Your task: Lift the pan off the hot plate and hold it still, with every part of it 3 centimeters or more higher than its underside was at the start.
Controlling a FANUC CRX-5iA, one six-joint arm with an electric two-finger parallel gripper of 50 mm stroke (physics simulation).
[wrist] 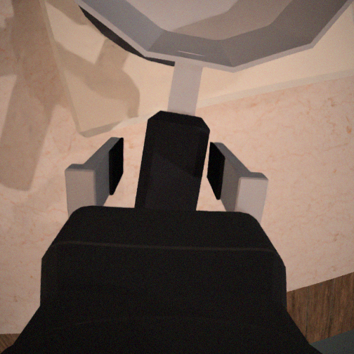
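Observation:
The grey pan (210, 50) shows in part at the top of the wrist view, over the pale cream hot plate (270, 76). A dark curved edge shows below the pan's rim at the left. A light grey neck (185, 87) joins the pan to its black handle (172, 155), which points down the view, slightly slanted. My gripper (165, 157) is open, with one finger on each side of the handle. The handle appears closer to the right finger, with a wider gap at the left. The handle's rear end is hidden behind the gripper body. Finger height relative to the handle is hard to tell.
A pale, pink-veined table top (310, 200) lies around the hot plate. Its edge runs across the lower right, with brown wood (325, 305) beyond it. Shadows of the arm and gripper fall at the left, across the table and the hot plate.

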